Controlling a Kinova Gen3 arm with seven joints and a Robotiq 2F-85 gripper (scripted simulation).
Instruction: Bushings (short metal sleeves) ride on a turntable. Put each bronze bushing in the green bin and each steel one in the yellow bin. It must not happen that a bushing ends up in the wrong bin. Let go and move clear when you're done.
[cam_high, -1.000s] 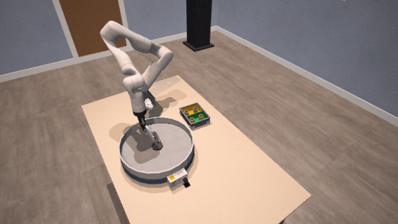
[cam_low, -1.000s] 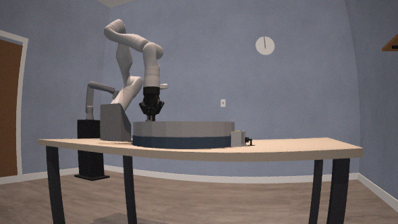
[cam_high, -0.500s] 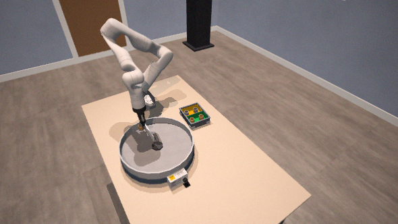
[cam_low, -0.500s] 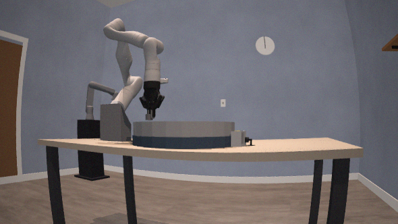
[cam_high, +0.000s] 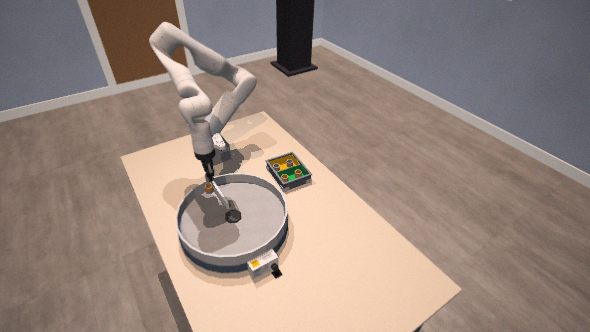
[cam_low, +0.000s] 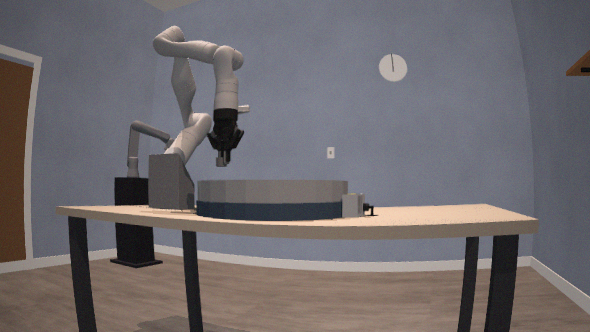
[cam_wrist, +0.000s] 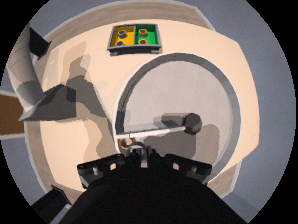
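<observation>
My hand is 37 cm to the right of the bin and 14 cm above it. Round my hand: grey turntable 14 cm ahead, 2 cm to the left, 11 cm below.
</observation>
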